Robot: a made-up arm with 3 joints. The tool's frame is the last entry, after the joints.
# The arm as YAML. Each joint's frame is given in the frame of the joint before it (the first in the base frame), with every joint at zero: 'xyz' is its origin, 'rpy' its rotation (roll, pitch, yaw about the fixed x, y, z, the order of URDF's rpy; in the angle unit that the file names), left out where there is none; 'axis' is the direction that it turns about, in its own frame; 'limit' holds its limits. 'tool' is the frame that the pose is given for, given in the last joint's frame.
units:
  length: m
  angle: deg
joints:
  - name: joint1
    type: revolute
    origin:
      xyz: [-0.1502, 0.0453, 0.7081]
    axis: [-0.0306, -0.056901, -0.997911]
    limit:
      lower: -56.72
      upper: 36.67
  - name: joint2
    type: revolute
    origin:
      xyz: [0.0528, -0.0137, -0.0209]
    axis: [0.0, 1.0, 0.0]
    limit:
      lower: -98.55
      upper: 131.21
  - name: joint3
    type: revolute
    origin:
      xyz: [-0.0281, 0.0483, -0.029]
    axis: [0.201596, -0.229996, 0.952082]
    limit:
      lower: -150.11
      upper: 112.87
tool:
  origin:
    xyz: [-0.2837, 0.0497, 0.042]
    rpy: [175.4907, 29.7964, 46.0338]
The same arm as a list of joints. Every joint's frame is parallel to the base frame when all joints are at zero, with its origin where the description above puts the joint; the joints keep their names.
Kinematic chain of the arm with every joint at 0, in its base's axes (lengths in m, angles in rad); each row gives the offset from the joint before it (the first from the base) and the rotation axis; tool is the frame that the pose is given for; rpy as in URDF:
joint1: xyz -0.1502 0.0453 0.7081 axis -0.0306 -0.056901 -0.997911
joint2: xyz 0.0528 -0.0137 -0.0209 axis +y
joint3: xyz -0.0281 0.0483 -0.029 axis 0.201596 -0.229996 0.952082
tool: xyz -0.2837 0.0497 0.042 rpy 3.0629 0.52 0.8034
Joint limits (rad, base to tool): -0.99..0.64 -1.72..2.29 -2.6199..1.97

